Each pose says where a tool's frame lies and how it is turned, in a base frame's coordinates. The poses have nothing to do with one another.
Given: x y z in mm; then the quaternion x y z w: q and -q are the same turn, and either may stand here.
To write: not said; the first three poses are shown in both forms.
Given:
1: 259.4 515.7 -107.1 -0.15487 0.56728 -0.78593 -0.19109
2: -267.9 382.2 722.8 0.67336 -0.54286 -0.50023 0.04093
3: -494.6 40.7 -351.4 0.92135 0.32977 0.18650 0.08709
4: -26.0 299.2 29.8 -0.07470 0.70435 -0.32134 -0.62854
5: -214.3 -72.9 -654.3 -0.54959 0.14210 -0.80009 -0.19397
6: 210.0 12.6 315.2 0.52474 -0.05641 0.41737 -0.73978
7: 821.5 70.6 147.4 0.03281 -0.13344 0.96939 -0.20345
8: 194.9 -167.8 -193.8 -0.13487 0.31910 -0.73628 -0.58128
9: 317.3 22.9 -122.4 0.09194 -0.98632 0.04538 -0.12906
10: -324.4 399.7 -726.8 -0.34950 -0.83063 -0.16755 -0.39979
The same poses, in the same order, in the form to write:
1: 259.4 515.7 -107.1 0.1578 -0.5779 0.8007 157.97
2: -267.9 382.2 722.8 0.6739 -0.5433 -0.5006 175.31
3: -494.6 40.7 -351.4 0.9249 0.3310 0.1872 170.01
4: -26.0 299.2 29.8 0.0960 -0.9056 0.4131 102.12
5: -214.3 -72.9 -654.3 0.5602 -0.1449 0.8156 157.63
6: 210.0 12.6 315.2 -0.7799 0.0838 -0.6203 84.58
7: 821.5 70.6 147.4 -0.0335 0.1363 -0.9901 156.52
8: 194.9 -167.8 -193.8 0.1657 -0.3922 0.9048 108.92
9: 317.3 22.9 -122.4 -0.0927 0.9946 -0.0458 165.17
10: -324.4 399.7 -726.8 0.3813 0.9062 0.1828 132.87
